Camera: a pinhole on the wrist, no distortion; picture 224 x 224 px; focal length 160.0 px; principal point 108.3 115.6 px. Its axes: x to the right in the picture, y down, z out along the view. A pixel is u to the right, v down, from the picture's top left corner.
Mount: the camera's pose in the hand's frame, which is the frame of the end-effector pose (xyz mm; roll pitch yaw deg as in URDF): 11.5 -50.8 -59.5 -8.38 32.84 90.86
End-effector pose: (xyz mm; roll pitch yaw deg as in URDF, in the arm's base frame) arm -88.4 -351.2 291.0 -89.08 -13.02 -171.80
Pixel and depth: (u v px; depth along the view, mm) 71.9 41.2 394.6
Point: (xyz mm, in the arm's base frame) -189.7 -710.6 227.1
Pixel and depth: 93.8 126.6 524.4
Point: 29.1 -739.1 92.5
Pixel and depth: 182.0 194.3 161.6
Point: -15.3 -367.1 182.2
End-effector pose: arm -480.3 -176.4 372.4 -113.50 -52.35 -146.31
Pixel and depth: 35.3 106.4 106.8
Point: -439.2 -227.5 379.1
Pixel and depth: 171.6 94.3 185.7
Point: -562.1 -241.0 300.4
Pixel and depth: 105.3 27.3 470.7
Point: -668.9 -603.8 315.9
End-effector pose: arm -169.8 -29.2 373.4 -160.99 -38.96 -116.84
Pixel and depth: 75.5 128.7 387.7
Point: -216.6 -158.2 80.1
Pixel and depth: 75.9 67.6 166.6
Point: -193.7 -120.5 316.1
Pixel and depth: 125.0 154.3 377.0
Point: -280.7 -41.3 80.1
